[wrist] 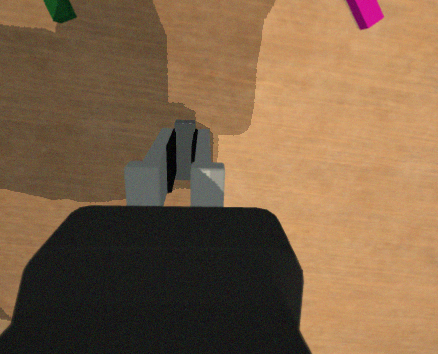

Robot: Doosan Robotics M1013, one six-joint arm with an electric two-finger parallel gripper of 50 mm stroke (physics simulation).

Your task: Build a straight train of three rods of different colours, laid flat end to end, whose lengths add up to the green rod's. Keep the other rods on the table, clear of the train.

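Places are measured from the arm's base along level axes (x ahead, y left, z up), in metres.
Where they show: gripper, fingertip midpoint: (185,148).
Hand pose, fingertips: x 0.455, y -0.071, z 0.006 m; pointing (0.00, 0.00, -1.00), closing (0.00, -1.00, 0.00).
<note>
Things, the pixels of their centre, and the offset from my fingertips. "spot": a spot on its surface instead. Level surfaces: height alone.
- grey rod, body centre: (185,150) 0.000 m ahead, 0.000 m left, 0.003 m up
- green rod, surface spot: (60,11) spot: 0.066 m ahead, 0.069 m left, 0.031 m down
- magenta rod, body centre: (364,8) 0.076 m ahead, 0.101 m right, 0.036 m down
- wooden table top, its level: 0.041 m down
My gripper (185,148) is shut on a grey rod (185,142), which stands out a little past the fingertips at the middle of the wrist view. Its near end is partly hidden by the fingers and the black gripper body, and its height over the table is hard to tell. The end of a green rod (60,11) shows at the top left edge. The end of a magenta rod (366,14) shows at the top right edge. Both lie apart from the gripper, and the rest of each is out of view. Purple, orange and blue rods do not show.
The wooden table top (350,150) fills the background. Dark shadows lie across its left side and upper middle. The black gripper body covers the lower middle of the view and hides the table there.
</note>
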